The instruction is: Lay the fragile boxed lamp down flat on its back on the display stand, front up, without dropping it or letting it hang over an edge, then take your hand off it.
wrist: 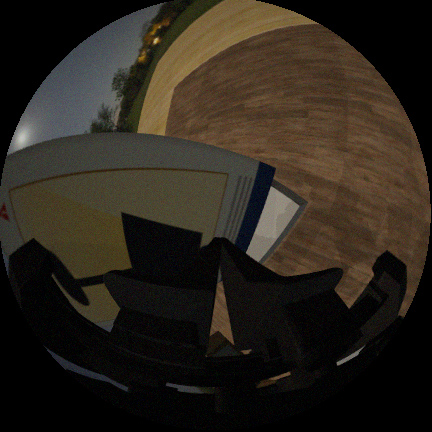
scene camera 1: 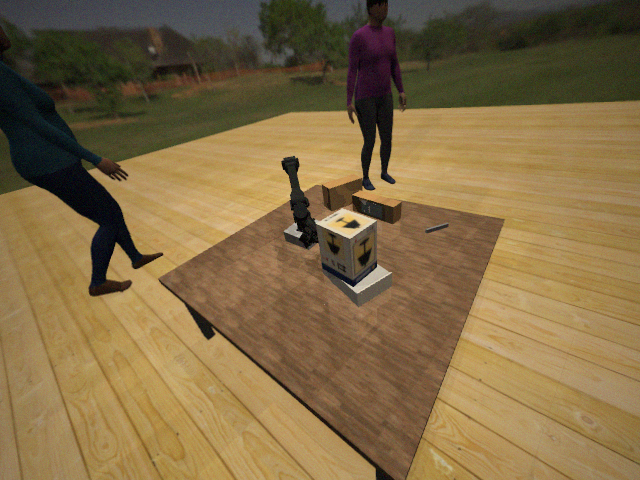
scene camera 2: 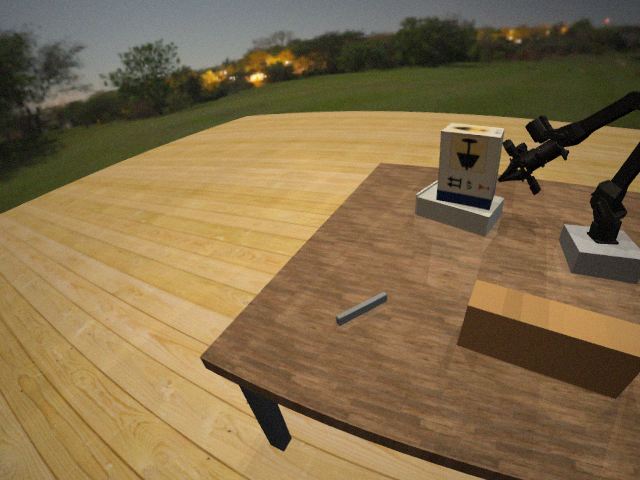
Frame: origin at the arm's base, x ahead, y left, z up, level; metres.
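Where they show: gripper, fingertip midpoint: (wrist: 218, 242) (scene camera 2: 498, 180); arm's base at its link origin: (scene camera 2: 602, 238).
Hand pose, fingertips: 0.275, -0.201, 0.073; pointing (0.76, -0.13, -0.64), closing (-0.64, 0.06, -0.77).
Each offset is from my fingertips to the top centre of the thing, as dx, dy, dz. Level surfaces: height alone.
The boxed lamp (scene camera 1: 347, 246) (scene camera 2: 467, 167) (wrist: 150, 152) is a white carton with lamp pictures on yellow panels and a dark blue band at its foot. It stands upright on the pale grey display stand (scene camera 1: 374, 289) (scene camera 2: 454, 215) (wrist: 275, 220), and part of the stand's top shows beside its foot. My gripper (scene camera 2: 500, 179) (wrist: 218, 242) is shut and empty. Its tips are at the carton's side that faces the arm, about mid-height in the scene camera 2 view; I cannot tell if they touch. In the scene camera 1 view the fingertips are hidden by the carton.
The arm's pale base block (scene camera 1: 294, 235) (scene camera 2: 602, 254) stands on the brown table @(dz -0.139) (scene camera 1: 310, 330) (scene camera 2: 413, 361). Two cardboard boxes @(-0.252, +0.662, +0.021) (scene camera 1: 341, 192) @(+0.007, +0.571, -0.029) (scene camera 1: 376, 206) lie near it, one also in scene camera 2 (scene camera 2: 547, 335). A grey bar @(+0.366, +0.500, -0.117) (scene camera 1: 436, 227) (scene camera 2: 361, 308) lies apart. Two people are beyond the table.
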